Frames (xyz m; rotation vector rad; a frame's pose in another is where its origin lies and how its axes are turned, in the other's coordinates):
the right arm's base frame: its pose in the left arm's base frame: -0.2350 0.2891 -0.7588 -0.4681 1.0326 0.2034
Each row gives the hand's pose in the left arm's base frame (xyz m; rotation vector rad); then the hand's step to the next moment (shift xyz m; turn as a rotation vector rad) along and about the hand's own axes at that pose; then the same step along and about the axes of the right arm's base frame.
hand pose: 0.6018 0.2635 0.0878 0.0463 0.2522 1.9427
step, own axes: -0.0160 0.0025 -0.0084 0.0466 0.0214 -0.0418
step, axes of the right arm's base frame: 0.0076 -0.0141 -0.0086 0.0115 0.0532 -0.0376
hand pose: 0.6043 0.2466 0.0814 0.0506 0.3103 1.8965
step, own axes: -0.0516 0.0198 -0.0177 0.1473 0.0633 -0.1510
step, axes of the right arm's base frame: 0.0067 -0.0477 -0.0324 0.0531 0.1714 -0.1277
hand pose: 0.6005 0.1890 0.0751 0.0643 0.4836 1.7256
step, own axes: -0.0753 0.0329 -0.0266 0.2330 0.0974 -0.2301
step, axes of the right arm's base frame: -0.0100 -0.0664 -0.0543 0.0805 0.2697 -0.1937
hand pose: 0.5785 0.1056 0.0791 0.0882 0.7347 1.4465
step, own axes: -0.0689 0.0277 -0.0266 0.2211 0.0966 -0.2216
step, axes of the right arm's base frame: -0.0306 -0.0533 -0.0495 0.0742 0.2575 -0.1884
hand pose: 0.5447 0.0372 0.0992 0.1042 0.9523 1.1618
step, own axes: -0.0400 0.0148 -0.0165 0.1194 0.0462 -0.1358
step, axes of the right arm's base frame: -0.0286 -0.0250 -0.0255 0.0486 0.1374 -0.1166
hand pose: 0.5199 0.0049 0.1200 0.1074 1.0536 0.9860
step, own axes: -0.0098 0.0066 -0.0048 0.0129 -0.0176 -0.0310
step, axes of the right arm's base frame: -0.0107 -0.0030 -0.0062 0.0245 0.0028 -0.0288
